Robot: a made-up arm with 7 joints. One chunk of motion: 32 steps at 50 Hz.
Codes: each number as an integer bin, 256 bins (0 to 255) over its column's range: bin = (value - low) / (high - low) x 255, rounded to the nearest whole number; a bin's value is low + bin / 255 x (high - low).
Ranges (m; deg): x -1.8..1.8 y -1.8..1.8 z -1.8..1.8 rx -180..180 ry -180..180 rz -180..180
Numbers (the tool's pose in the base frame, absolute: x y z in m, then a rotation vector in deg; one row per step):
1: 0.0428 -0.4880 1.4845 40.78 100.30 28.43
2: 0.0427 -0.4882 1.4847 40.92 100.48 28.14
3: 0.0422 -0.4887 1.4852 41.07 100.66 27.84
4: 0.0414 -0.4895 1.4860 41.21 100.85 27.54
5: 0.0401 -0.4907 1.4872 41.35 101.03 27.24
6: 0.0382 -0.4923 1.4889 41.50 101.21 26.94
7: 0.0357 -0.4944 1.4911 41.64 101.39 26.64
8: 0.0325 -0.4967 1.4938 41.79 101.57 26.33
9: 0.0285 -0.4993 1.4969 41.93 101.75 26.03
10: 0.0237 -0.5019 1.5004 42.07 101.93 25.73
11: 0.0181 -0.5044 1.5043 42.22 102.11 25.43
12: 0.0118 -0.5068 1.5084 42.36 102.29 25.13
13: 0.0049 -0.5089 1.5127 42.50 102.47 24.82
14: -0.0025 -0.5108 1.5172 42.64 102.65 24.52
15: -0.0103 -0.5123 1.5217 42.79 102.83 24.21
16: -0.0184 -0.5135 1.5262 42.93 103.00 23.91
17: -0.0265 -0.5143 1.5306 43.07 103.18 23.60
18: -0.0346 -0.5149 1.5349 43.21 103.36 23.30
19: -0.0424 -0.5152 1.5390 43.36 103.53 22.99
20: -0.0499 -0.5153 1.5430 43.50 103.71 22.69
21: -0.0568 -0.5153 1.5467 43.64 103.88 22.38
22: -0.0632 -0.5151 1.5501 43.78 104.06 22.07
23: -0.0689 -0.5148 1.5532 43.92 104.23 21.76
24: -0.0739 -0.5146 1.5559 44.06 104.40 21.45
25: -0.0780 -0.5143 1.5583 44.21 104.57 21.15
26: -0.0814 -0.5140 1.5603 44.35 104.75 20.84
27: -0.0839 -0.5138 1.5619 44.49 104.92 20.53
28: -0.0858 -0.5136 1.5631 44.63 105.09 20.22
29: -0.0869 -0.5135 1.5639 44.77 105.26 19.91
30: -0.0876 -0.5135 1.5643 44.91 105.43 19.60
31: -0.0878 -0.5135 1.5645 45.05 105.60 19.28
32: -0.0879 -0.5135 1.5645 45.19 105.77 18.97
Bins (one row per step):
1: 131 93 233 156 199 148
2: 131 93 233 156 199 147
3: 130 93 233 157 199 147
4: 130 93 233 157 199 147
5: 130 93 233 157 199 147
6: 130 93 233 157 199 147
7: 130 92 233 157 199 146
8: 130 92 233 157 199 146
9: 130 92 234 157 200 146
10: 129 92 234 157 200 146
11: 129 92 234 157 200 146
12: 128 92 234 158 200 145
13: 128 91 235 158 200 145
14: 127 91 235 158 200 145
15: 127 91 235 158 200 145
16: 126 91 236 158 200 144
17: 126 91 236 158 201 144
18: 125 91 236 158 201 144
19: 124 91 237 158 201 144
20: 124 91 237 158 201 144
21: 123 91 237 158 201 143
22: 123 91 237 159 201 143
23: 123 91 238 159 201 143
24: 122 91 238 159 201 143
25: 122 91 238 159 202 142
26: 122 91 238 159 202 142
27: 122 91 238 159 202 142
28: 121 91 238 159 202 142
29: 121 91 238 159 202 142
30: 121 91 238 159 202 141
31: 121 91 238 159 202 141
32: 121 91 238 160 202 141

